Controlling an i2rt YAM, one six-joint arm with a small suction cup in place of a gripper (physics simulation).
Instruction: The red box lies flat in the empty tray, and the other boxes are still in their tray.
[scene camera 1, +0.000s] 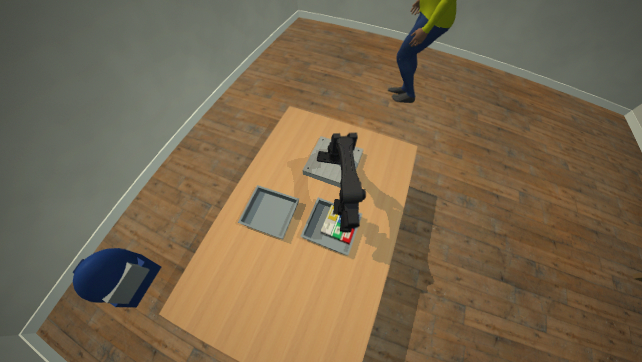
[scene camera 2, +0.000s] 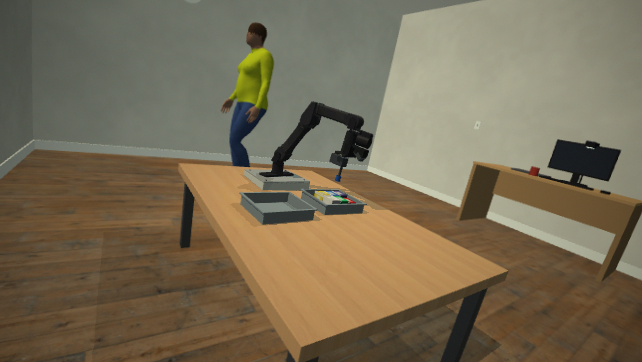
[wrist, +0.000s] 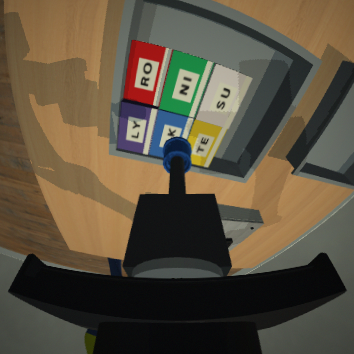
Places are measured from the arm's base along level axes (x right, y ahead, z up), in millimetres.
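Pixels of known places: hand, its tool point: (scene camera 2: 337, 180) (wrist: 176, 149); arm's base, origin of its link: (scene camera 1: 334, 159) (scene camera 2: 276, 174).
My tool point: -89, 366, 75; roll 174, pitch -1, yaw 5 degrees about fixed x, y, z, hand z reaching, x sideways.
For each thing: its top centre in the pictures, then the offset to it from my tool point, as dx, dy, dz. Level surfaces: height alone.
- red box, centre of its top: (wrist: 145, 74) (scene camera 1: 347, 234) -43, +57, -87
- filled tray, centre of its top: (wrist: 207, 104) (scene camera 2: 333, 196) (scene camera 1: 332, 224) +39, +27, -71
- green box, centre of its top: (wrist: 184, 85) (scene camera 1: 337, 230) +8, +47, -78
- white box, centre of its top: (wrist: 223, 98) (scene camera 2: 332, 197) (scene camera 1: 328, 226) +58, +37, -73
- purple box, centre of its top: (wrist: 135, 129) -57, -18, -76
- blue box, centre of its top: (wrist: 169, 137) -7, -28, -77
- yellow box, centre of its top: (wrist: 202, 145) (scene camera 2: 323, 193) (scene camera 1: 333, 212) +43, -38, -76
- table, height of its surface: dz -121
The red box (scene camera 1: 348, 237) (wrist: 144, 75) lies in the filled tray (scene camera 1: 325, 245) (scene camera 2: 343, 208) (wrist: 210, 172), in a corner of a block of boxes. Beside it lie the green box (wrist: 184, 82), the white box (wrist: 224, 95), the purple box (wrist: 133, 128), the blue box (wrist: 167, 129) and the yellow box (wrist: 204, 144). The other tray (scene camera 1: 270, 212) (scene camera 2: 287, 217) (wrist: 325, 176) is empty. My suction cup (scene camera 2: 338, 178) (wrist: 177, 154) is open, holds nothing and hangs above the filled tray; in the wrist view it overlaps the blue box. The arm hides part of the boxes in scene camera 1.
The arm's grey base plate (scene camera 1: 325, 167) (scene camera 2: 283, 183) (wrist: 244, 227) is on the table (scene camera 1: 280, 290) (scene camera 2: 350, 265), behind the trays. A person (scene camera 1: 415, 52) (scene camera 2: 252, 85) stands beyond the table. A blue object (scene camera 1: 107, 275) is on the floor. A desk (scene camera 2: 550, 195) with a monitor stands at the right.
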